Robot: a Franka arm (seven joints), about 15 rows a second.
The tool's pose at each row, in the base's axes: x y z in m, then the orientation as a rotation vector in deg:
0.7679, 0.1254, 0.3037, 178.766, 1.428, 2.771
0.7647, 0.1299, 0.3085, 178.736, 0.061, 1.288
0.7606, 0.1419, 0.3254, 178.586, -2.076, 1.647
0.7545, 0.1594, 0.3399, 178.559, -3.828, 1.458
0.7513, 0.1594, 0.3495, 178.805, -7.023, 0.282
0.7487, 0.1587, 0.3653, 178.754, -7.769, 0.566
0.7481, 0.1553, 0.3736, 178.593, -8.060, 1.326
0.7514, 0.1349, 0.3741, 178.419, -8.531, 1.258
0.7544, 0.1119, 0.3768, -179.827, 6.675, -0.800
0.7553, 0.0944, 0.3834, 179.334, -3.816, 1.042
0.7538, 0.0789, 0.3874, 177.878, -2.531, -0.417
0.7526, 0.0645, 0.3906, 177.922, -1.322, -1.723
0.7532, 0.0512, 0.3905, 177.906, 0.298, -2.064
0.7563, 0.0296, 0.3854, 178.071, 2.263, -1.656
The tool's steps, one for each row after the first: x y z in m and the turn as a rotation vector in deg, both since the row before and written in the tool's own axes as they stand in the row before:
-0.0030, -0.0044, -0.0050, -0.058, -0.960, 0.865
-0.0038, -0.0116, -0.0172, -0.145, 0.216, 1.372
-0.0062, -0.0170, -0.0150, -0.012, -0.135, 1.123
-0.0030, 0.0004, -0.0096, 0.303, -0.786, 2.036
-0.0025, 0.0012, -0.0158, -0.013, 0.178, 0.480
-0.0002, 0.0036, -0.0082, -0.123, 0.491, 0.195
0.0051, 0.0200, 0.0000, -0.157, -0.039, 0.305
0.0052, 0.0227, -0.0021, 1.414, -0.351, -1.217
0.0023, 0.0174, -0.0066, -0.655, 0.180, -1.817
-0.0008, 0.0156, -0.0038, -1.496, -0.898, -0.821
-0.0008, 0.0145, -0.0027, 0.025, -0.827, -0.794
0.0008, 0.0133, 0.0006, -0.029, -0.201, -1.047
0.0032, 0.0214, 0.0058, 0.160, 0.287, -1.261

